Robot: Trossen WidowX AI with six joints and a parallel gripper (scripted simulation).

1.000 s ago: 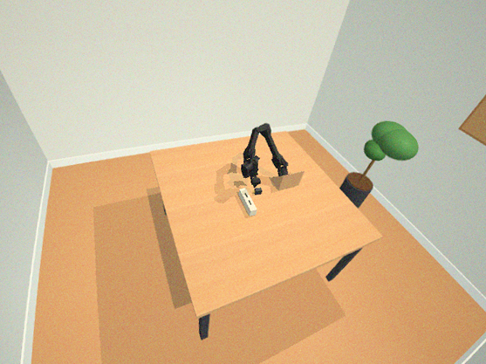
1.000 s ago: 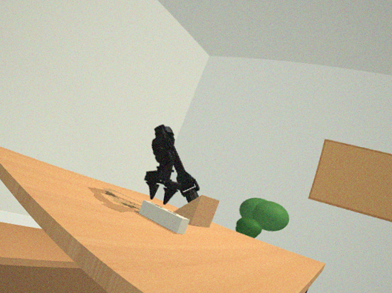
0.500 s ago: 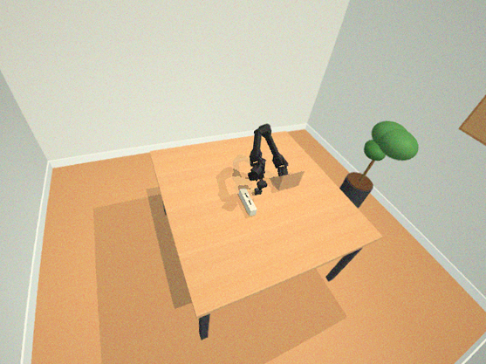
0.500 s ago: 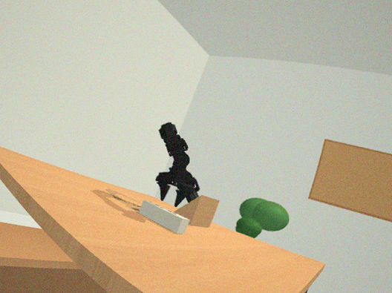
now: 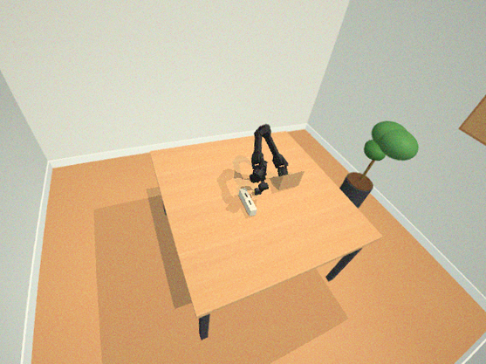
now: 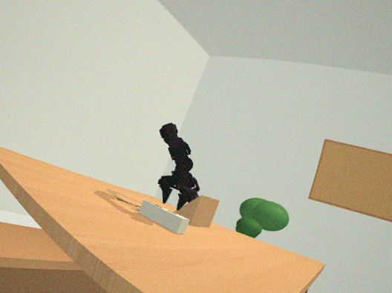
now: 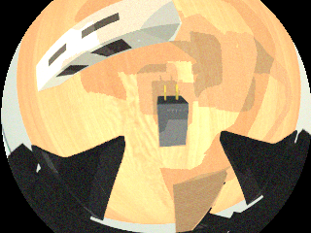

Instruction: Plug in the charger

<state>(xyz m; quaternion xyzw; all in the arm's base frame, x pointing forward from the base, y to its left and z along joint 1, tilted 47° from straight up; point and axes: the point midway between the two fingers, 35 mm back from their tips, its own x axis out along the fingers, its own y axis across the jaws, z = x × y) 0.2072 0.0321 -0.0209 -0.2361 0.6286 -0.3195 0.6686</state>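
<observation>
My gripper tip is now 20 mm short of the two-prong charger and 40 mm above it.
</observation>
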